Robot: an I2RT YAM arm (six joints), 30 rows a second.
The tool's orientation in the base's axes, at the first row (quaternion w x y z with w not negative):
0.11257, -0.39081, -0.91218, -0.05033
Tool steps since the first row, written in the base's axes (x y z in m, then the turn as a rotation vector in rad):
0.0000, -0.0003, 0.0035, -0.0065, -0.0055, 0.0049
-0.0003, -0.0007, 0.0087, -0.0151, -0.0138, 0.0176
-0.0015, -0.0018, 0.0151, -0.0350, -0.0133, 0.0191
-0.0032, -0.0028, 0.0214, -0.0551, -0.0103, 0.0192
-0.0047, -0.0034, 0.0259, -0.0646, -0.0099, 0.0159
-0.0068, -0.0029, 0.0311, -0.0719, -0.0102, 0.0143
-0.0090, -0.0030, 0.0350, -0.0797, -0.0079, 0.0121
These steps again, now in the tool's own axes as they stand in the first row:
0.0006, -0.0002, -0.0034, 0.0017, -0.0085, -0.0047
0.0018, -0.0007, -0.0085, 0.0047, -0.0204, -0.0170
0.0034, -0.0023, -0.0147, 0.0188, -0.0344, -0.0151
0.0054, -0.0042, -0.0207, 0.0343, -0.0469, -0.0113
0.0071, -0.0056, -0.0249, 0.0402, -0.0536, -0.0065
0.0101, -0.0068, -0.0295, 0.0445, -0.0591, -0.0038
0.0125, -0.0085, -0.0330, 0.0508, -0.0631, 0.0001

